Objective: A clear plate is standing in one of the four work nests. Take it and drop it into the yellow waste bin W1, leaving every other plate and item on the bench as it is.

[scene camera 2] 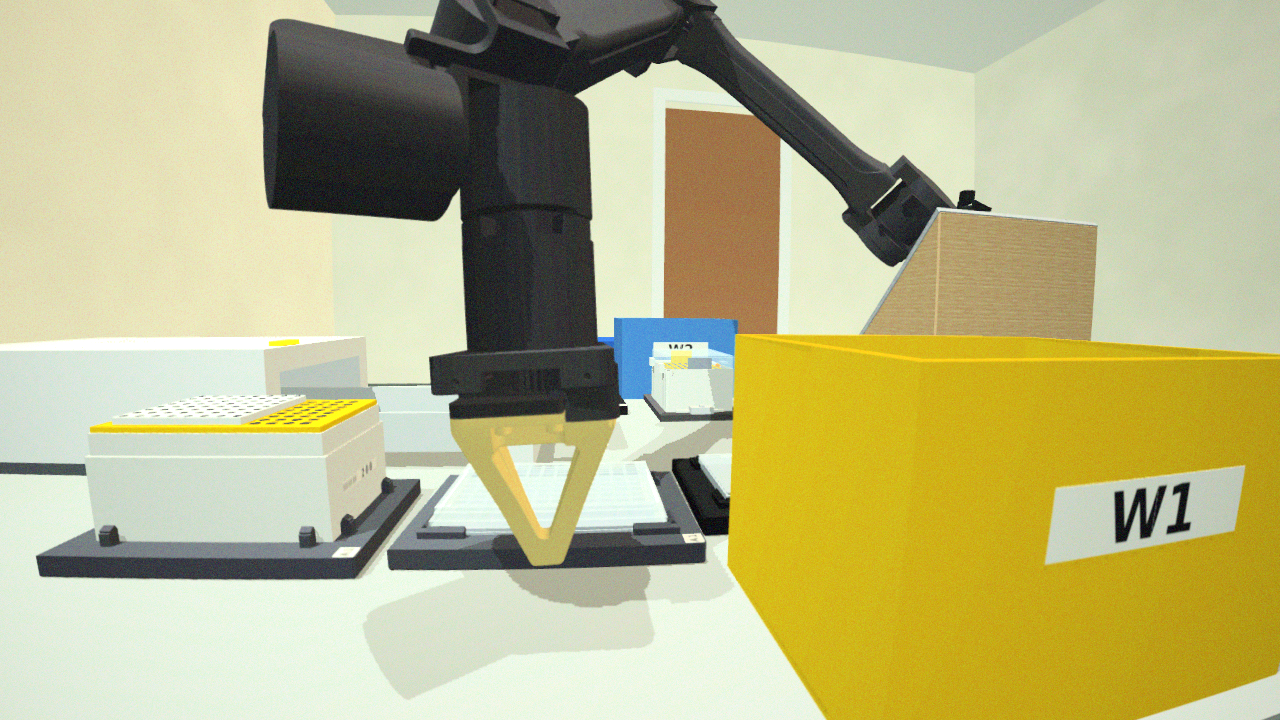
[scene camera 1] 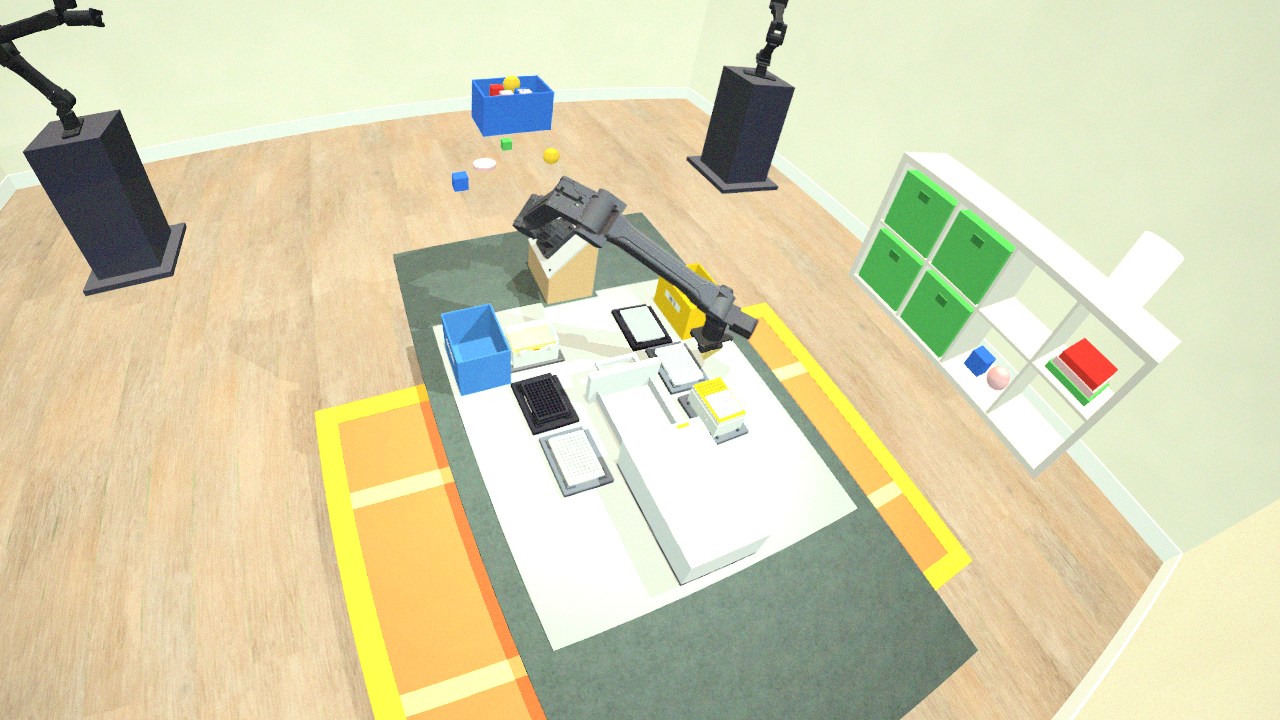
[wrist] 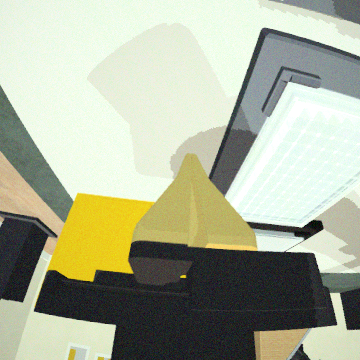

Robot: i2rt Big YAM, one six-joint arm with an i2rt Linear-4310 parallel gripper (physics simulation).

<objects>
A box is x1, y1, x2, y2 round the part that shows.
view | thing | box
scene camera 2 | my gripper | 429, 211, 619, 565
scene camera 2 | yellow-topped tip box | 84, 395, 385, 541
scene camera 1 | my gripper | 690, 319, 732, 359
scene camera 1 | yellow-topped tip box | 687, 377, 745, 437
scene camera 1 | white plate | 549, 430, 603, 485
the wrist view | my gripper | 33, 153, 336, 359
</objects>
